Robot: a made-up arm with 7 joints.
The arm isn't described. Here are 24 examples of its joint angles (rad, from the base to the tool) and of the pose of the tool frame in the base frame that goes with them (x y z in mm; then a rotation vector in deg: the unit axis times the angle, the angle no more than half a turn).
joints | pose
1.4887 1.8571 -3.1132 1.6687 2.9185 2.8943 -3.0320 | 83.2 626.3 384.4 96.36 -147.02 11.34
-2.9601 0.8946 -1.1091 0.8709 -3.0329 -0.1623 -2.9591 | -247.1 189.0 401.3 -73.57 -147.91 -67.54
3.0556 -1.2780 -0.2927 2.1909 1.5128 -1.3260 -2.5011 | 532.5 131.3 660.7 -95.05 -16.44 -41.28
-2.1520 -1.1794 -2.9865 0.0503 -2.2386 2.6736 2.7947 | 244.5 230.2 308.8 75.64 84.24 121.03
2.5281 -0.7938 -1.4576 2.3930 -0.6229 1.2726 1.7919 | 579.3 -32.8 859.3 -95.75 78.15 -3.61
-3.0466 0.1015 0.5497 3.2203 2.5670 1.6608 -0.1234 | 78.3 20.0 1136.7 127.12 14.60 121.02
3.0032 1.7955 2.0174 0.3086 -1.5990 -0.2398 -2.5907 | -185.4 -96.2 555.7 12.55 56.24 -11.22
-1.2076 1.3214 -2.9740 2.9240 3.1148 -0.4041 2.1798 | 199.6 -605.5 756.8 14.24 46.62 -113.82
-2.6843 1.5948 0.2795 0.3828 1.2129 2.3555 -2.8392 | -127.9 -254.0 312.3 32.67 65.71 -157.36
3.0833 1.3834 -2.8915 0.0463 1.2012 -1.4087 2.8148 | -240.3 -69.3 626.6 52.28 23.72 -19.05
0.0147 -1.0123 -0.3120 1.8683 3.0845 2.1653 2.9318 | -475.8 -65.3 942.9 -126.41 -11.53 88.19
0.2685 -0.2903 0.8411 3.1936 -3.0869 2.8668 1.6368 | -204.9 -166.6 907.3 41.29 162.24 -6.60
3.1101 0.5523 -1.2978 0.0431 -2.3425 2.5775 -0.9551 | -88.6 230.1 637.3 -25.54 -12.74 -3.23
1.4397 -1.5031 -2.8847 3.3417 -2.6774 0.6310 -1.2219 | -119.8 -777.1 526.3 56.38 34.31 -132.73
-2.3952 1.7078 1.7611 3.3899 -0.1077 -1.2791 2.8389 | -521.6 -231.3 303.7 72.55 -101.44 -112.29
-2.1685 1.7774 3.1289 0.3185 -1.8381 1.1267 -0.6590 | -23.8 -157.2 600.6 49.75 46.79 50.79
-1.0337 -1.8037 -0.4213 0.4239 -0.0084 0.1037 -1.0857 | -220.9 119.1 644.4 61.91 -18.03 69.24
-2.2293 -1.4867 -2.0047 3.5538 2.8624 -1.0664 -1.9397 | 379.3 534.7 394.6 -104.67 44.91 16.71
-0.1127 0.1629 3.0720 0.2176 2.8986 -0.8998 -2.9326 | 33.6 33.4 575.0 13.91 149.58 10.97
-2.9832 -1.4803 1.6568 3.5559 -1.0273 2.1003 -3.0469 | 641.0 121.9 590.1 35.80 54.32 -137.35
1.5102 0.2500 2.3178 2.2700 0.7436 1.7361 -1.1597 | -172.2 -113.2 1034.5 109.96 -54.99 44.18
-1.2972 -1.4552 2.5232 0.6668 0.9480 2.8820 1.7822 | -99.6 305.7 281.7 -11.61 -57.44 -34.84
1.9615 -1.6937 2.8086 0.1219 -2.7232 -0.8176 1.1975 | 122.5 -134.2 366.8 -53.44 21.62 19.28
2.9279 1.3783 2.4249 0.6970 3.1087 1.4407 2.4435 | -255.3 -202.0 738.1 -12.57 -46.97 105.56
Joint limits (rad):
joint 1: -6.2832..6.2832
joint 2: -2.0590..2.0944
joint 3: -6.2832..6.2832
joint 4: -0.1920..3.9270
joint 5: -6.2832..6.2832
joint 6: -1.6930..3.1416
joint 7: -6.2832..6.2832
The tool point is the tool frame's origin. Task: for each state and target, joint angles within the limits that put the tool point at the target. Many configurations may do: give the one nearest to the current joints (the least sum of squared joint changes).
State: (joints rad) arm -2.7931 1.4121 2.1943 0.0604 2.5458 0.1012 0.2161
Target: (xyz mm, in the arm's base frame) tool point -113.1 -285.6 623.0
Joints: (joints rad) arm -2.9698 1.4747 2.3221 0.8209 2.5014 0.3701 0.2161
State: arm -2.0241 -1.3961 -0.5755 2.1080 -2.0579 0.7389 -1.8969
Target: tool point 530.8 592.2 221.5
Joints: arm -2.4180 -1.9245 -0.5797 2.7317 -2.1169 0.8039 -1.8969
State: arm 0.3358 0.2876 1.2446 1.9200 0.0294 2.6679 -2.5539
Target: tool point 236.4 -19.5 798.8
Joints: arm -0.4425 0.1127 0.6366 1.9702 -0.3220 2.9353 -2.5539
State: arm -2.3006 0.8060 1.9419 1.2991 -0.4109 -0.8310 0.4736
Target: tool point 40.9 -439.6 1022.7
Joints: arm -2.0100 0.6974 1.8994 2.0223 -0.2412 -0.3597 0.4736
